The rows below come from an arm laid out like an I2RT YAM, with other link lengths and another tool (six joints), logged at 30 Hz.
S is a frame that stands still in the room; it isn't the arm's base.
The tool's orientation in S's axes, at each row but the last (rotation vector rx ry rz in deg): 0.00 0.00 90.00; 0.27 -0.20 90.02; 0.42 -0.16 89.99; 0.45 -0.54 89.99; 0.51 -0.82 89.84; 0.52 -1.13 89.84; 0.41 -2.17 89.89; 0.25 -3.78 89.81; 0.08 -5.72 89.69; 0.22 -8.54 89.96
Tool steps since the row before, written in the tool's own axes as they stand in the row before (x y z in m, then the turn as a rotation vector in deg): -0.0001 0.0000 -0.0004 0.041 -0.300 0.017; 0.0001 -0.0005 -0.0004 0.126 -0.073 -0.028; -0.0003 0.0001 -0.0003 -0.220 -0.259 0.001; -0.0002 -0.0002 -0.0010 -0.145 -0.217 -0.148; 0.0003 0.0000 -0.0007 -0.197 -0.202 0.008; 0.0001 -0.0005 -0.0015 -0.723 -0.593 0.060; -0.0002 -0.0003 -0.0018 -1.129 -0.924 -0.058; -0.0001 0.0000 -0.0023 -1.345 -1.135 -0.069; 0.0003 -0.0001 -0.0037 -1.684 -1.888 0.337; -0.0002 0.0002 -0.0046 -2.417 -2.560 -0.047
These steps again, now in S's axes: 0.0000 -0.0001 -0.0004 0.300 0.041 0.017; 0.0005 0.0001 -0.0004 0.073 0.126 -0.027; -0.0001 -0.0003 -0.0003 0.259 -0.220 -0.001; 0.0002 -0.0002 -0.0010 0.217 -0.143 -0.149; 0.0000 0.0003 -0.0007 0.201 -0.198 0.006; 0.0005 0.0001 -0.0015 0.591 -0.726 0.051; 0.0003 -0.0001 -0.0018 0.923 -1.129 -0.072; 0.0001 0.0000 -0.0023 1.134 -1.345 -0.085; 0.0003 0.0005 -0.0037 1.859 -1.714 0.345; 0.0002 0.0002 -0.0046 2.569 -2.408 -0.045
